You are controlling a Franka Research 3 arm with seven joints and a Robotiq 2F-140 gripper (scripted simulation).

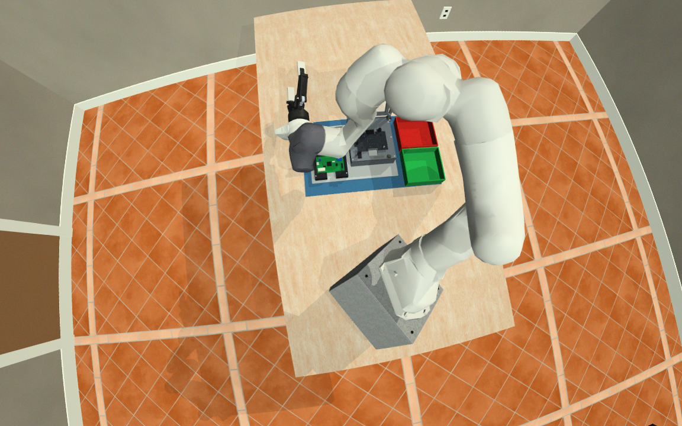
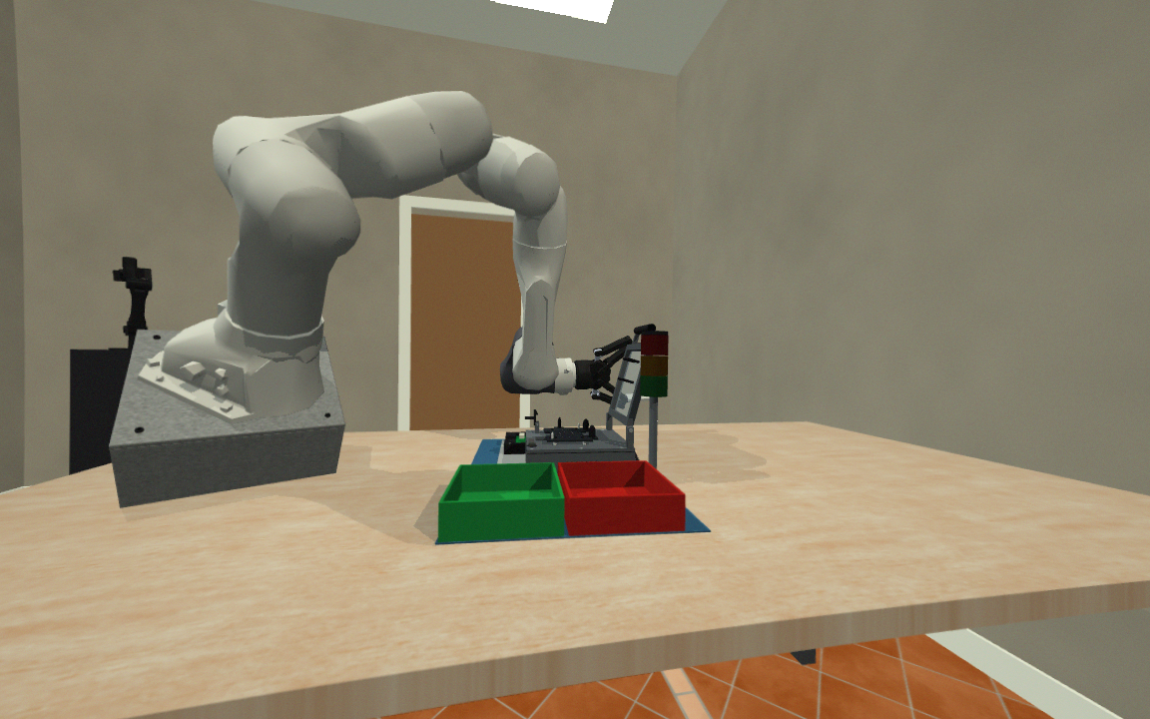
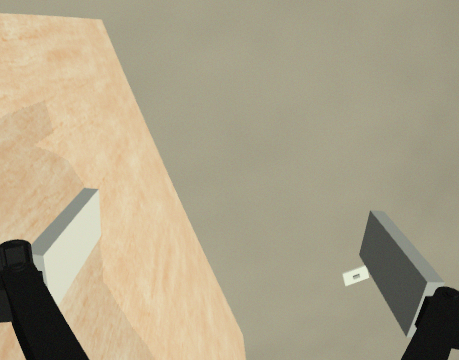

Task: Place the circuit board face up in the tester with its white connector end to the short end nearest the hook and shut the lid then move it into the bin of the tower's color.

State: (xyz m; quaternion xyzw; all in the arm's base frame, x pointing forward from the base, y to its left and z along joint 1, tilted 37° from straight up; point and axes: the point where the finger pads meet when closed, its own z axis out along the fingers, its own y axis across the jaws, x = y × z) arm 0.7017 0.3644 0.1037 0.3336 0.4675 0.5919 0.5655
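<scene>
My hand is 32 cm past the green circuit board, 8 cm to the left of it and 15 cm above it. Round my hand: latch hook: 32 cm behind, 20 cm to the right, 8 cm below; then tester plate: 26 cm behind, 25 cm to the right, 10 cm below; then tester lid: 14 cm behind, 26 cm to the right, 1 cm above.
</scene>
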